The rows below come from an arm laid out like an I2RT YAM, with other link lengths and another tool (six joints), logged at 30 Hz.
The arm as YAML. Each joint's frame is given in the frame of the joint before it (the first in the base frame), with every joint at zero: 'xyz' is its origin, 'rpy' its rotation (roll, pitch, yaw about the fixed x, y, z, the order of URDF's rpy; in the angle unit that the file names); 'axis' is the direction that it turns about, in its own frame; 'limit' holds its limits. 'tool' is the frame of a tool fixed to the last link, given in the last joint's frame.
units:
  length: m
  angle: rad
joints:
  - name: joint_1
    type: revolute
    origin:
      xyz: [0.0, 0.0, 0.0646]
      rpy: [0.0, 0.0, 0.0]
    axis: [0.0, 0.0, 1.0]
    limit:
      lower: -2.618
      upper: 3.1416
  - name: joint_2
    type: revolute
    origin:
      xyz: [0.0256, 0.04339, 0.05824]
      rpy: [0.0, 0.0, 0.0]
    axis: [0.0, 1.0, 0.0]
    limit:
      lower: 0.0
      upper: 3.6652
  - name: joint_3
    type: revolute
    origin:
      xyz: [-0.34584, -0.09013, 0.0]
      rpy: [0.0, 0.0, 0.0]
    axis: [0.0, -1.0, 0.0]
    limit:
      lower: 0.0
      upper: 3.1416
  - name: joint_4
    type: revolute
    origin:
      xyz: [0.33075, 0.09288, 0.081]
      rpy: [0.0, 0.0, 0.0]
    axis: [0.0, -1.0, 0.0]
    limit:
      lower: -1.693
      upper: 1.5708
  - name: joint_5
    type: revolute
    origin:
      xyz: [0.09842, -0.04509, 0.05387]
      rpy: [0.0, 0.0, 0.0]
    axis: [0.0, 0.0, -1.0]
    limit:
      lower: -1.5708
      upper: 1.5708
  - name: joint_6
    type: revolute
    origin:
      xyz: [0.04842, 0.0, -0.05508]
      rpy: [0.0, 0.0, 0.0]
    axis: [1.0, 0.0, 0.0]
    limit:
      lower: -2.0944
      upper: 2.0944
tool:
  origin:
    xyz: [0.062, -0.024, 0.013]
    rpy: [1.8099, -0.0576, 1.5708]
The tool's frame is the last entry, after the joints.
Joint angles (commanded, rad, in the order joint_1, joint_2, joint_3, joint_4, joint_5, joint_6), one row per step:
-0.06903 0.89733 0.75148 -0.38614 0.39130 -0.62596
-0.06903 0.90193 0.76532 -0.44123 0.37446 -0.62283
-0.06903 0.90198 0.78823 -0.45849 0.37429 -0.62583
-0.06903 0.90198 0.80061 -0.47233 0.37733 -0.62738
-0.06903 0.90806 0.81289 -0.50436 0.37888 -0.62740
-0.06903 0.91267 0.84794 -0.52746 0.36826 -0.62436
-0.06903 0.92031 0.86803 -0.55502 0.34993 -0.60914
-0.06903 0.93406 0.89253 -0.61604 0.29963 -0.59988
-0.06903 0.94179 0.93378 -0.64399 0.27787 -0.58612
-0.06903 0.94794 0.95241 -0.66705 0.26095 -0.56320
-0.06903 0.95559 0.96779 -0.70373 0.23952 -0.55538
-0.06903 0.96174 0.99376 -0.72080 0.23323 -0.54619
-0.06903 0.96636 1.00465 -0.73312 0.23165 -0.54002
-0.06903 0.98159 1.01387 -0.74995 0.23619 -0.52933
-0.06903 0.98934 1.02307 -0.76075 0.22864 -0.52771
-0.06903 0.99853 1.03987 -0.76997 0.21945 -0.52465
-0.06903 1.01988 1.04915 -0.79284 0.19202 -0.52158
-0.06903 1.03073 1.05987 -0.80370 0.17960 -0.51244
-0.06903 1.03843 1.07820 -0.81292 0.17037 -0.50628
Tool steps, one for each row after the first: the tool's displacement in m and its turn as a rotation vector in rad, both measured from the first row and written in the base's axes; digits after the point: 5 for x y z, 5 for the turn. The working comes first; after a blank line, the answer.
Tool pose at each row, in the base's axes (x y z in m, rotation vector in rad; the steps are taken from these numbers as rounded here):
0.32530 -0.07462 0.34598 1.42442 1.70038 -0.03367
0.32322 -0.07289 0.34141 1.43279 1.74858 -0.04595
0.32288 -0.07278 0.35016 1.42859 1.74559 -0.04415
0.32207 -0.07299 0.35417 1.42865 1.74546 -0.04905
0.32104 -0.07307 0.35304 1.43562 1.76577 -0.06768
0.32179 -0.07214 0.36522 1.43289 1.76558 -0.05061
0.32237 -0.07071 0.36774 1.44448 1.78307 -0.03283
0.32261 -0.06587 0.36398 1.45033 1.85473 -0.01126
0.32361 -0.06402 0.37702 1.45467 1.85815 0.02266
0.32356 -0.06281 0.37998 1.47453 1.86670 0.04703
0.32263 -0.06070 0.37850 1.48481 1.90099 0.05397
0.32303 -0.06028 0.38649 1.49095 1.89832 0.06781
0.32305 -0.06026 0.38834 1.49861 1.90104 0.06920
0.32502 -0.06111 0.38552 1.51841 1.91048 0.05587
0.32627 -0.06045 0.38571 1.52103 1.92237 0.05808
0.32831 -0.05969 0.38942 1.52198 1.92844 0.06810
0.33230 -0.05715 0.38294 1.52969 1.97374 0.07406
0.33439 -0.05618 0.38270 1.53966 1.98610 0.08468
0.33607 -0.05546 0.38751 1.54294 1.98801 0.09874

-0.00208 0.00173 -0.00457 0.01440 0.04379 0.01278
-0.00242 0.00184 0.00418 0.01177 0.03948 0.01442
-0.00323 0.00163 0.00819 0.00911 0.04171 0.01258
-0.00426 0.00155 0.00706 0.01021 0.06753 0.01120
-0.00351 0.00248 0.01924 0.01762 0.05852 0.01871
-0.00293 0.00391 0.02176 0.04021 0.06658 0.02639
-0.00269 0.00875 0.01800 0.07961 0.11142 0.06221
-0.00169 0.01060 0.03104 0.10172 0.09999 0.07314
-0.00174 0.01181 0.03400 0.12985 0.10153 0.07433
-0.00267 0.01392 0.03252 0.15135 0.12712 0.08569
-0.00227 0.01434 0.04051 0.16166 0.12100 0.08596
-0.00225 0.01436 0.04236 0.16793 0.12475 0.08338
-0.00028 0.01351 0.03954 0.17576 0.14354 0.07196
0.00097 0.01417 0.03973 0.18252 0.15222 0.07631
0.00301 0.01493 0.04344 0.19054 0.15273 0.08178
0.00700 0.01747 0.03696 0.21368 0.18626 0.09850
0.00909 0.01844 0.03672 0.22950 0.19403 0.10179
0.01077 0.01916 0.04153 0.23966 0.19059 0.10554

